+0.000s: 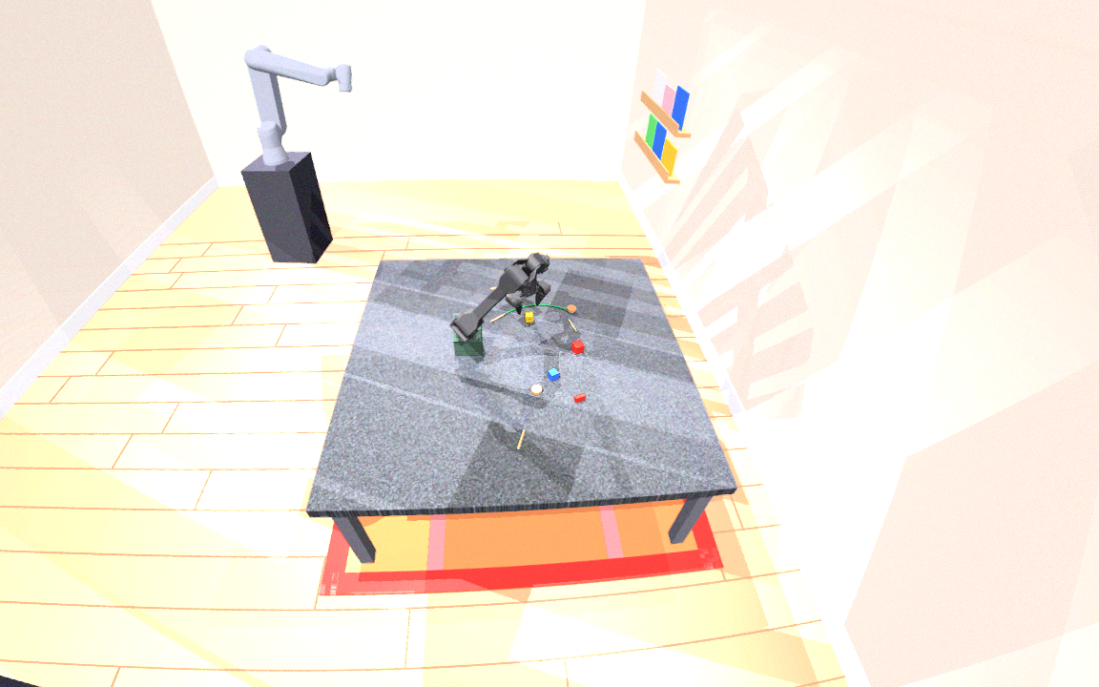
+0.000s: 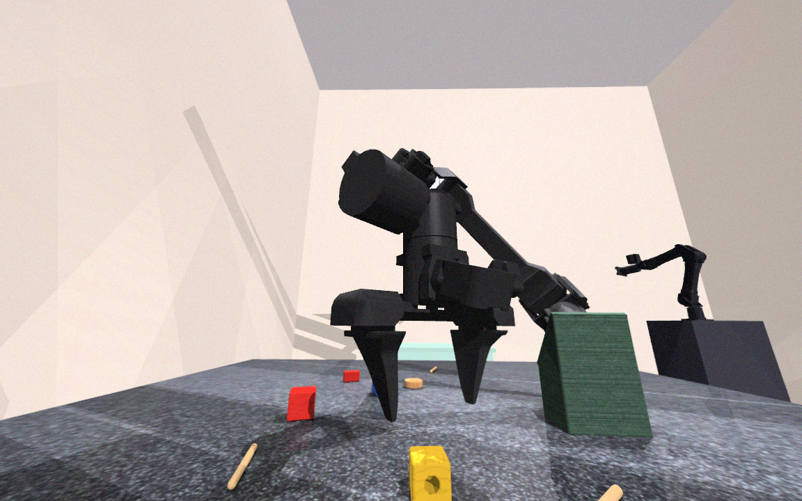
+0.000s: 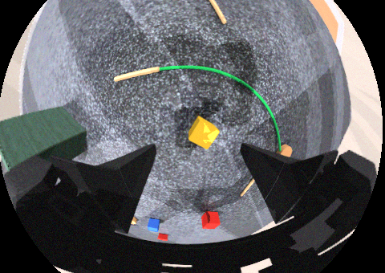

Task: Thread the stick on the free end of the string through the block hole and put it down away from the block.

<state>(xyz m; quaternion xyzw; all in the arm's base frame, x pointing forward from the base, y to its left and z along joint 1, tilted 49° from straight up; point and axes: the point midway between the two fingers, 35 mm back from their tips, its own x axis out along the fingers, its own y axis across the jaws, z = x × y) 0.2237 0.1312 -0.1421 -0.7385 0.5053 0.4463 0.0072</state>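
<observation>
The yellow wooden block is 1 cm ahead of my gripper tip, 1 cm to the left of it and 5 cm below it. Also, from my gripper tip: red cube (20 cm ahead, 16 cm to the right, 4 cm below); then round wooden button (18 cm ahead, 9 cm to the left, 5 cm below); then blue cube (11 cm ahead, 31 cm to the right, 4 cm below).
</observation>
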